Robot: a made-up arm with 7 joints.
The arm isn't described. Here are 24 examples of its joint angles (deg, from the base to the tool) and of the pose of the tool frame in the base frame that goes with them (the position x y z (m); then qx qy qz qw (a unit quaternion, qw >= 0)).
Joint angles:
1: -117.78 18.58 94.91 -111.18 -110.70 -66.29 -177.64
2: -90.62 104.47 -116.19 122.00 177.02 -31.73 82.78
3: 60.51 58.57 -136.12 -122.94 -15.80 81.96 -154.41
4: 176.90 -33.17 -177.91 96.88 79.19 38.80 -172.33
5: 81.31 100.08 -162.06 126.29 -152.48 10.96 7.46
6: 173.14 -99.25 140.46 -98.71 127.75 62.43 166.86
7: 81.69 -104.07 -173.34 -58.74 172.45 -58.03 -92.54
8: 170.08 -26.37 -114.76 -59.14 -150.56 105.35 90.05
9: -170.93 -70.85 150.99 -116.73 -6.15 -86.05 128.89
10: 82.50 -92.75 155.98 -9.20 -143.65 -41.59 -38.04
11: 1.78 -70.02 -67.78 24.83 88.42 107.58 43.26
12: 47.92 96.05 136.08 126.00 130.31 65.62 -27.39
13: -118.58 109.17 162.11 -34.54 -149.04 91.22 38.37
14: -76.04 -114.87 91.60 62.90 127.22 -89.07 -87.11
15: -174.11 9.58 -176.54 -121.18 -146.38 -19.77 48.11
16: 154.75 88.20 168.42 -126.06 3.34 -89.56 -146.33
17: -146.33 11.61 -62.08 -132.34 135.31 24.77 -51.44
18: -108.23 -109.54 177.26 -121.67 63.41 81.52 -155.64
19: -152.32 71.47 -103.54 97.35 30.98 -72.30 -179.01
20: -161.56 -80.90 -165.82 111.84 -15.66 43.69 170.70
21: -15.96 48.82 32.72 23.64 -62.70 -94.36 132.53
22: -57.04 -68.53 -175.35 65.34 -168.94 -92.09 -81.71
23: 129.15 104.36 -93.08 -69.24 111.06 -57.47 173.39
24: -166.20 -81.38 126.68 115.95 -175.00 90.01 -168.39
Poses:
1: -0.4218 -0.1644 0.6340 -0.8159 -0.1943 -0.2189 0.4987
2: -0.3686 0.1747 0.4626 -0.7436 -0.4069 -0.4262 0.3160
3: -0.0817 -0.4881 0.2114 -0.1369 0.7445 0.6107 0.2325
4: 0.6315 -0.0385 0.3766 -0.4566 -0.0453 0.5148 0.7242
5: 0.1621 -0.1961 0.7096 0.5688 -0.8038 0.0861 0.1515
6: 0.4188 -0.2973 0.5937 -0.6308 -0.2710 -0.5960 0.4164
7: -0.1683 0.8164 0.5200 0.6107 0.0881 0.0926 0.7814
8: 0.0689 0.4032 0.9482 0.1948 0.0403 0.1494 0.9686
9: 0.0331 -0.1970 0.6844 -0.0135 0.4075 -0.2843 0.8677
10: -0.0774 0.9559 0.3035 0.3720 -0.2751 0.4482 0.7649
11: -0.7265 0.1405 0.7648 -0.7452 0.5406 0.3889 0.0351
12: -0.0232 -0.3461 0.6617 -0.9722 -0.1605 0.1040 0.1353
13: -0.3572 0.5302 -0.2067 -0.2751 -0.3470 -0.0416 0.8956
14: 0.2859 -0.6575 0.1075 -0.8909 -0.4187 0.1712 0.0408
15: -0.4837 0.0577 0.4530 0.3279 0.4372 0.5283 0.6498
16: -0.0914 -0.1132 0.0314 -0.0953 -0.8700 0.3320 0.3517
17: 0.2958 0.2335 0.4414 -0.0932 -0.2827 0.8394 0.4548
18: 0.0223 -0.3722 0.6360 -0.7483 -0.1962 -0.5655 0.2860
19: -0.5513 -0.2140 0.6038 0.7108 0.6232 0.2427 0.2179
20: 0.2326 -0.1831 -0.0622 -0.0253 0.4515 -0.4066 0.7938
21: 0.7208 0.0341 0.8517 -0.4321 0.8205 0.2124 0.3081
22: -0.4187 -0.5434 0.1375 -0.0265 -0.4077 0.8929 0.1891
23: -0.7596 -0.1960 0.1936 -0.8859 0.1631 -0.3858 0.1992
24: 0.4373 0.2607 0.1156 -0.6192 -0.2994 0.6982 0.1988
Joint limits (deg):
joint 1: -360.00..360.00
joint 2: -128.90..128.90
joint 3: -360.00..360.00
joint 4: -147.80..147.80
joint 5: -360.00..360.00
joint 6: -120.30..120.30
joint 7: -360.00..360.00
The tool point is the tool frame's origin. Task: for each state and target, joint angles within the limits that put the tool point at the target. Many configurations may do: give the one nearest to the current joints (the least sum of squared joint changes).
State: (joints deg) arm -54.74 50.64 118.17 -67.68 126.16 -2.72 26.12
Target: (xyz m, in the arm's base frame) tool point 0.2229 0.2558 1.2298
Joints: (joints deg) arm -23.33 12.70 123.86 -22.16 126.93 -12.13 26.12
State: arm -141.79 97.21 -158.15 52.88 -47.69 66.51 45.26
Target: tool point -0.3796 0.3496 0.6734
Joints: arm -130.35 105.51 -166.26 89.03 -44.66 75.60 45.26
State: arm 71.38 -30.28 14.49 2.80 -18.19 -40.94 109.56
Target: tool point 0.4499 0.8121 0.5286
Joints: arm 117.53 -67.37 21.69 -15.11 -16.29 -37.60 109.56
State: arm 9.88 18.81 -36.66 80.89 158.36 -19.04 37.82
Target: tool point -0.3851 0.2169 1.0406
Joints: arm -25.53 -40.54 -55.57 58.63 156.87 -19.04 37.82
